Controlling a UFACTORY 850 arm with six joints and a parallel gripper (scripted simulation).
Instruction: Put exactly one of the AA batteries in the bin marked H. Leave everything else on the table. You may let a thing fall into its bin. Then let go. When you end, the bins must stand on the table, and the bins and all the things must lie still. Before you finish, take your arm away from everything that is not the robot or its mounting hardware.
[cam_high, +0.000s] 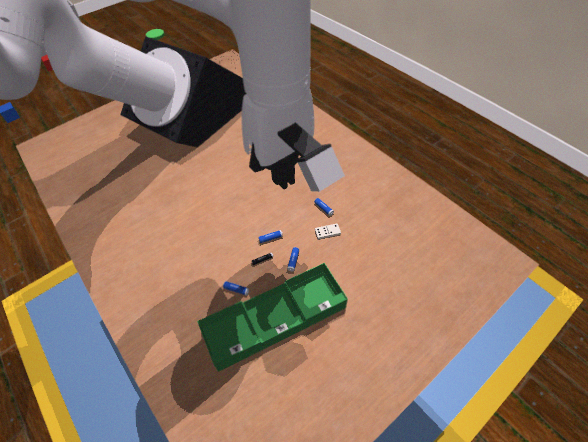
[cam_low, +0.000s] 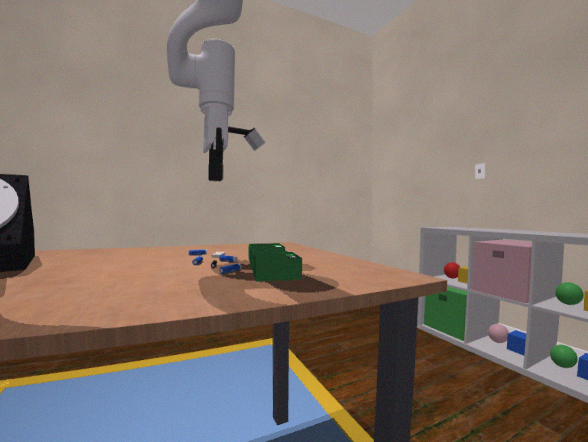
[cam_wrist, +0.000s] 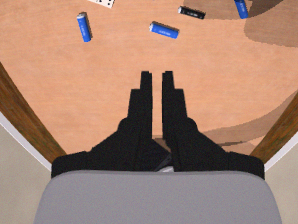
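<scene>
Right now the green three-compartment bin is 8 cm ahead of my hand, 13 cm to the right of it and 20 cm below it. From my hand the other things lie so: blue battery: 1 cm behind, 13 cm to the right, 21 cm below; white domino: 3 cm ahead, 8 cm to the left, 22 cm below; thin black battery: 2 cm behind, 5 cm to the right, 22 cm below.
</scene>
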